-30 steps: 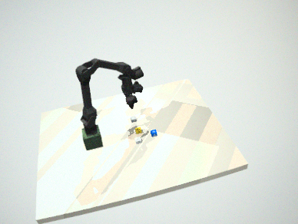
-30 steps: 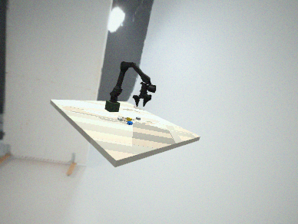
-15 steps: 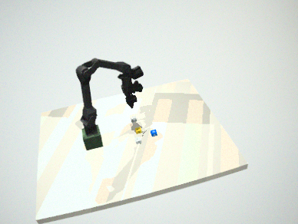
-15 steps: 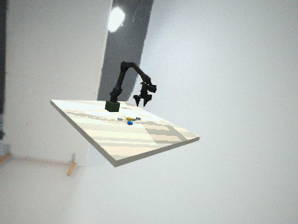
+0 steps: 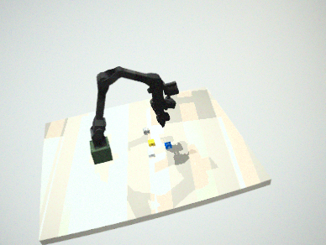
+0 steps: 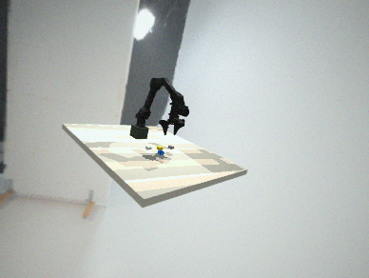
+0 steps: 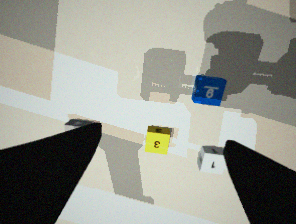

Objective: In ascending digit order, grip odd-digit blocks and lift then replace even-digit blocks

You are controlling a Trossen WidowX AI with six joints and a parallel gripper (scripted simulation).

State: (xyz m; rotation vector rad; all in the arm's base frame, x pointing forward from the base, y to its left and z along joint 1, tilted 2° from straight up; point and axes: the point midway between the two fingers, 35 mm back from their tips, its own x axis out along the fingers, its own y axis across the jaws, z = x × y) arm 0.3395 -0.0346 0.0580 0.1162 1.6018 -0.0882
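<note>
My gripper tip is now 10 cm past the white block, 8 cm to the left of it and 12 cm above it. Round my gripper tip: blue block 6 cm to the right, 12 cm below; then grey block 6 cm behind, 12 cm to the left, 12 cm below; then yellow block 7 cm behind, 1 cm to the left, 12 cm below.
</note>
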